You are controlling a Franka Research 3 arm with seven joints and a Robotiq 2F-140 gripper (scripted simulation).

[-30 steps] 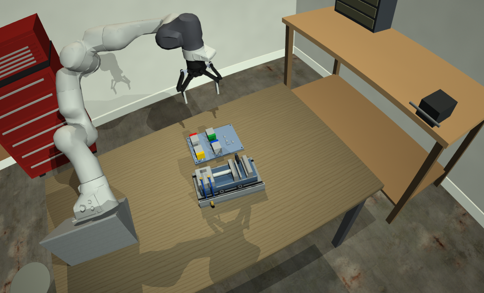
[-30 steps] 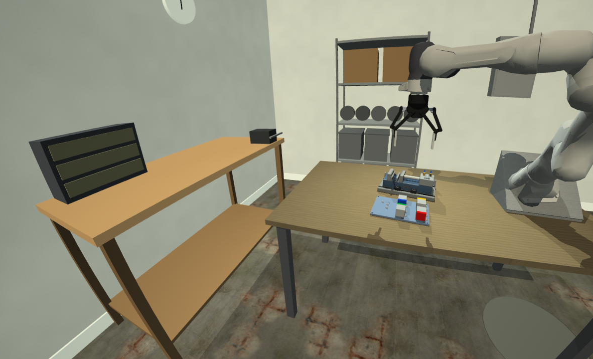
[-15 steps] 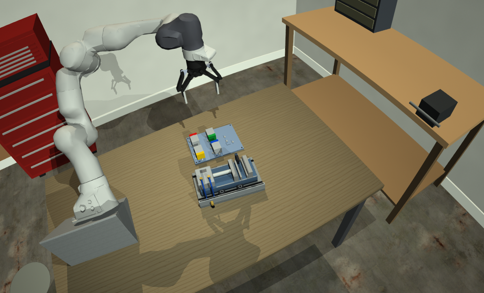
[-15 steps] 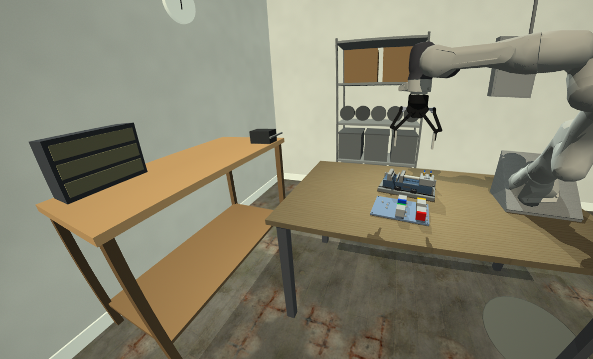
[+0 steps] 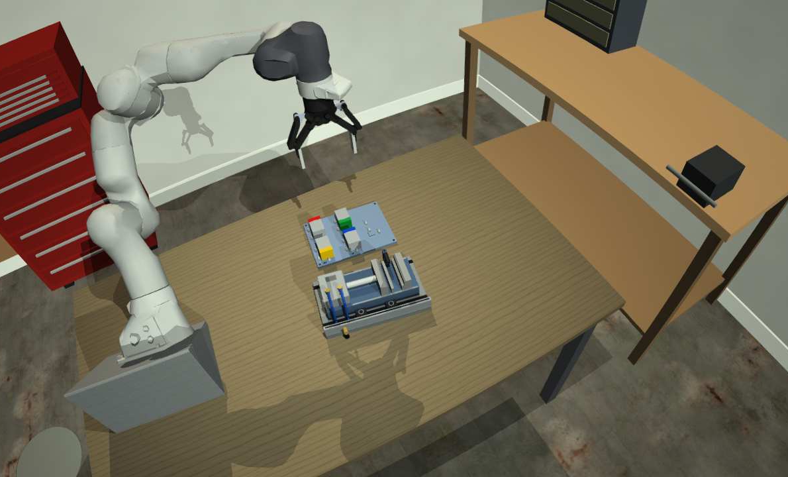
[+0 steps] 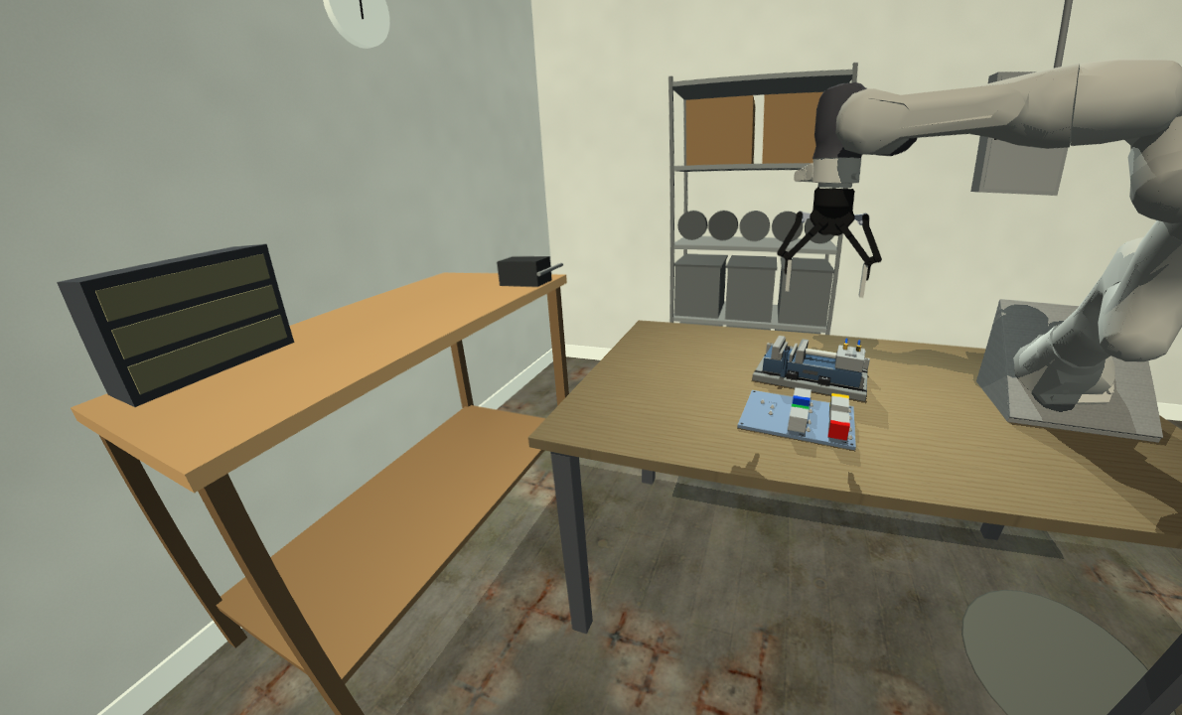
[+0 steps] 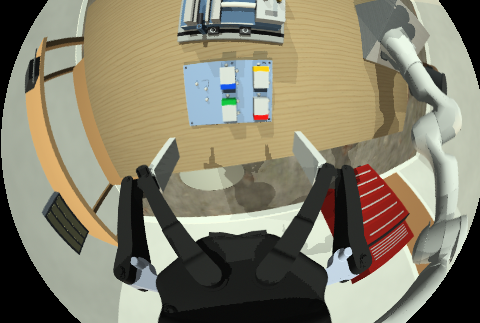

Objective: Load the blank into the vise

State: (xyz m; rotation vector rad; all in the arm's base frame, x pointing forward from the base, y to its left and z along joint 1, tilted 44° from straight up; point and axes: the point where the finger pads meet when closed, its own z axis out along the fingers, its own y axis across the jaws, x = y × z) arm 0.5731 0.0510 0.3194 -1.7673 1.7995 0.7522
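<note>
Now: the green-ended blank 29 cm below my hand, 3 cm to the left of it and 2 cm ahead of it. The rest, counted from my hand: red-ended blank: 29 cm below, 7 cm behind, 4 cm to the left; then blue-ended blank: 29 cm below, 6 cm to the right, 1 cm ahead; then work stop: 23 cm below, 22 cm to the right, 7 cm ahead.
</note>
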